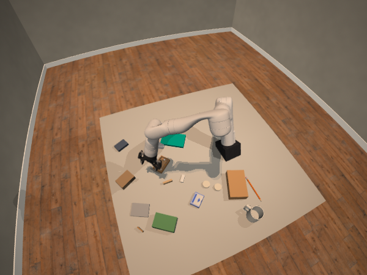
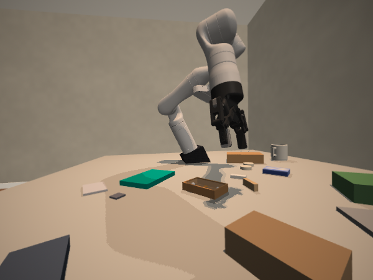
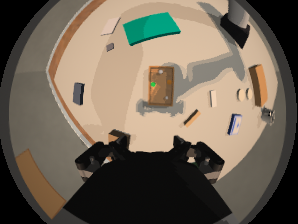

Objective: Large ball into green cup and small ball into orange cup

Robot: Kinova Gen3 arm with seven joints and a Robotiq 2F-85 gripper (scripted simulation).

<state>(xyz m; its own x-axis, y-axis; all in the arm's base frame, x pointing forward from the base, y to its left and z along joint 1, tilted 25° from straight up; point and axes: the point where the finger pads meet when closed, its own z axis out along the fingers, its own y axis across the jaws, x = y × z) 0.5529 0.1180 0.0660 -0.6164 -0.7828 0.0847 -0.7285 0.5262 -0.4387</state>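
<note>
Now: the covered wooden puzzle 80 mm behind my hand, 60 mm to the right of it and 130 mm below it. The rest, counted from my hand: white block (190 mm behind, 70 mm to the left, 130 mm below); small wooden block (90 mm behind, 70 mm to the left, 120 mm below); brown block (170 mm ahead, 10 mm to the right, 110 mm below).
</note>
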